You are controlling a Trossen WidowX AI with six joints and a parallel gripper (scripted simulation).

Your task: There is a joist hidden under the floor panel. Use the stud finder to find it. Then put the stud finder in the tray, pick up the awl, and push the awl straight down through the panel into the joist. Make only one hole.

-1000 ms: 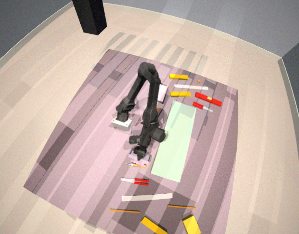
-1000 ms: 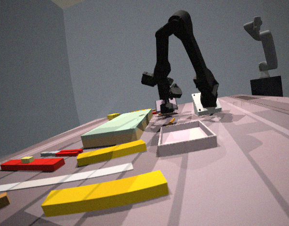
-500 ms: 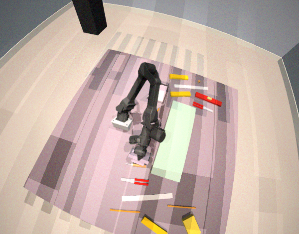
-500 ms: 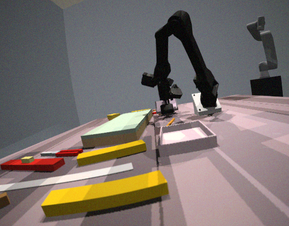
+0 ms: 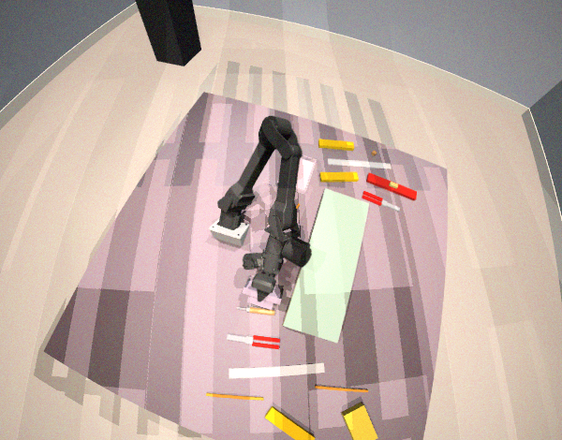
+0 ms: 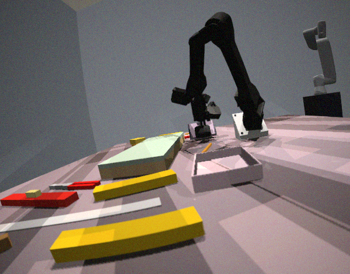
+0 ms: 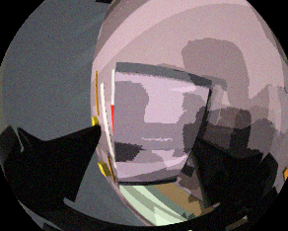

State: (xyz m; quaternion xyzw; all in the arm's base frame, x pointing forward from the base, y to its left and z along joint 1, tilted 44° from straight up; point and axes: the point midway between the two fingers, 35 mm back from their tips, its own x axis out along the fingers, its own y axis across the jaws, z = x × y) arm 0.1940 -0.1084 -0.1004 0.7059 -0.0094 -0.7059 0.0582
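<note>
The awl is 10 mm behind my gripper tip, 60 mm to the right of it and 40 mm below it. From my gripper tip the other things lie so: red level: 360 mm ahead, 600 mm to the left, 30 mm below; then tray: 50 mm behind, 500 mm to the left, 30 mm below; then stud finder: 20 mm ahead, 20 mm to the right, 20 mm below.
</note>
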